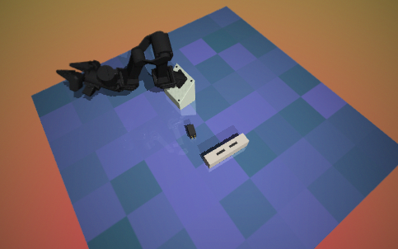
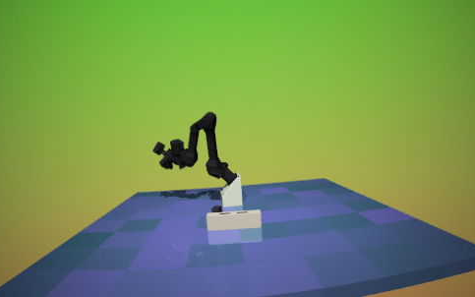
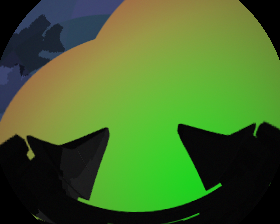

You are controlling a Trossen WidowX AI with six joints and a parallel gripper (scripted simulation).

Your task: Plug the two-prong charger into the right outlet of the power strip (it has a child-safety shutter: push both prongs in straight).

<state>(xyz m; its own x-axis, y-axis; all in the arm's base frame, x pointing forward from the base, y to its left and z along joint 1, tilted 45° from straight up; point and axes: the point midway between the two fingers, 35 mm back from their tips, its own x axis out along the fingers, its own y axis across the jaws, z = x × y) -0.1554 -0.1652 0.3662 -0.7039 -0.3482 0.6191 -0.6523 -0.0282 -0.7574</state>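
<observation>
The black charger lies 390 mm ahead of my gripper tip, 310 mm to the left of it and 270 mm below it.
</observation>
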